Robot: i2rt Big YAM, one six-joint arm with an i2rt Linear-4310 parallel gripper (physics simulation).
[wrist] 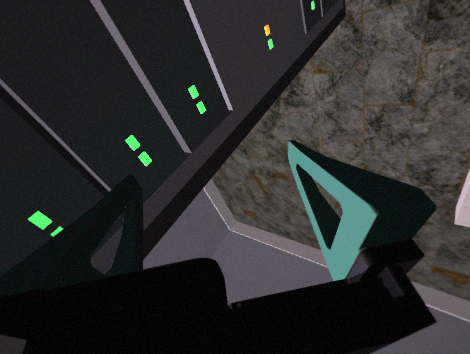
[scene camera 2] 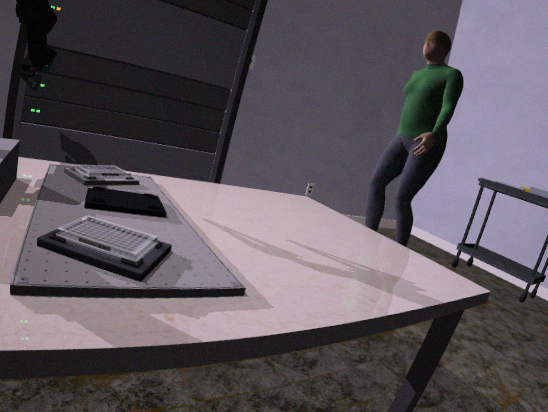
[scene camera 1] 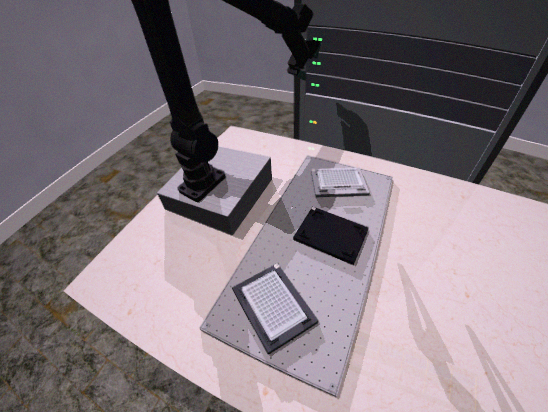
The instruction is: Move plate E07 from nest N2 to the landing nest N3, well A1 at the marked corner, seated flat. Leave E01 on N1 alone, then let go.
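Observation:
My gripper (scene camera 1: 306,59) (scene camera 2: 35,75) (wrist: 212,164) is open and empty, high above the table's back edge in front of the cabinet, well away from both plates. A white well plate (scene camera 1: 274,304) (scene camera 2: 107,237) sits on the near dark nest (scene camera 1: 270,345) (scene camera 2: 142,271). A second, clear-white plate (scene camera 1: 340,178) (scene camera 2: 102,172) sits on the far grey nest (scene camera 1: 345,193) (scene camera 2: 131,182). The middle black nest (scene camera 1: 331,235) (scene camera 2: 125,202) holds no plate and has a small pale mark at its back-left corner in scene camera 1. Plate and nest labels are not readable.
The nests stand on a perforated board (scene camera 1: 335,310) (scene camera 2: 200,272) on the pale table (scene camera 1: 450,310) (scene camera 2: 300,280). The arm's grey base block (scene camera 1: 250,172) stands left of the board. A rack cabinet (scene camera 1: 400,120) (scene camera 2: 175,120) stands behind. A person (scene camera 2: 430,100) stands beyond the table, near a cart (scene camera 2: 510,193).

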